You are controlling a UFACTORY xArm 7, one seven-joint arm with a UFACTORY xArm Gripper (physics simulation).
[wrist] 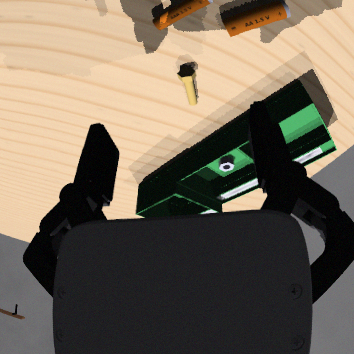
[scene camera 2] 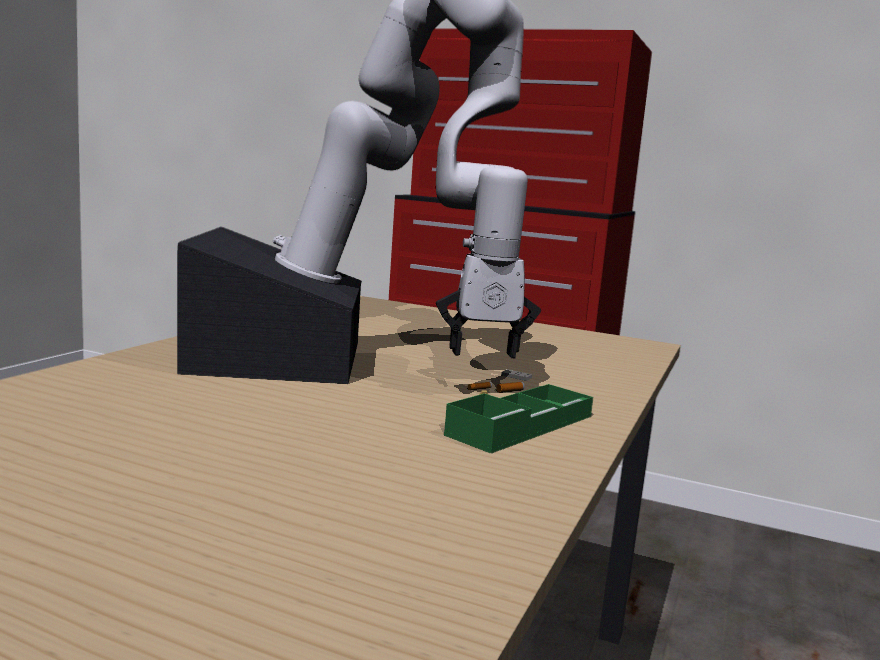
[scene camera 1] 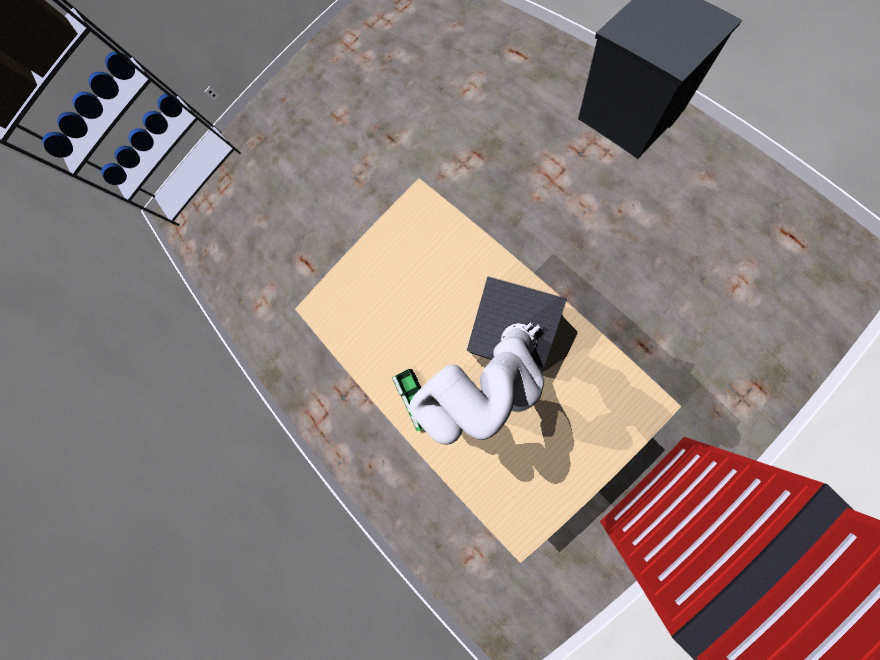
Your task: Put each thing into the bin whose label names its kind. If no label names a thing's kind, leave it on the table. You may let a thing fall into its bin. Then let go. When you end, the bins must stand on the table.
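Places are measured from the arm's base along level axes (x down, y back, z left), in millimetres.
Where they show: gripper, fingertip midpoint: [wrist: 177, 126] [scene camera 2: 483, 354]; arm's base, link origin: [scene camera 2: 307, 270].
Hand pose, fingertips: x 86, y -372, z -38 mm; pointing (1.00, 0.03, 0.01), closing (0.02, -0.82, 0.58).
Things, the pixels of their top centre, and the offset from my fingertips. Level surfaces: height alone.
- green three-compartment bin tray, top centre: [wrist: 228, 191] [scene camera 2: 524, 395] [scene camera 1: 412, 400] dz -88, dx +26, dy -104 mm
- hex nut, top centre: [wrist: 226, 166] dz -85, dx +57, dy -101 mm
- brass-coloured bolt, top centre: [wrist: 189, 93] [scene camera 2: 486, 393] dz -13, dx +59, dy -17 mm
- black AAA battery, top centre: [wrist: 182, 10] [scene camera 2: 480, 382] dz +48, dx +62, dy +19 mm
- thicker AA battery, top centre: [wrist: 259, 19] [scene camera 2: 511, 382] dz +70, dx +58, dy -28 mm
- small grey object, top centre: [scene camera 2: 516, 373] dz +163, dx +65, dy -5 mm
- wooden table, surface height: dx +72 mm
My gripper [scene camera 2: 484, 353] [wrist: 177, 126] is open and empty, fingers down above the table. The green three-compartment bin tray [scene camera 1: 407, 381] [scene camera 2: 469, 426] [wrist: 210, 150] stands on the table; its white labels are not readable. A hex nut [wrist: 221, 166] lies in its middle compartment. A brass-coloured bolt [scene camera 2: 484, 392] [wrist: 190, 90] is on the table beside the tray. An orange and black AAA battery [scene camera 2: 479, 385] [wrist: 182, 13] and a thicker AA battery [scene camera 2: 509, 387] [wrist: 257, 19] lie beyond the bolt in the wrist view. A small grey object [scene camera 2: 516, 374] lies behind the batteries; its kind is unclear.
The arm's dark base block [scene camera 1: 497, 312] [scene camera 2: 263, 319] stands on the wooden table [scene camera 1: 412, 248] [scene camera 2: 248, 497]. The tray is near one long table edge. The arm hides the small things in the overhead view. A red drawer cabinet [scene camera 1: 717, 518] [scene camera 2: 604, 266] stands beyond the table.
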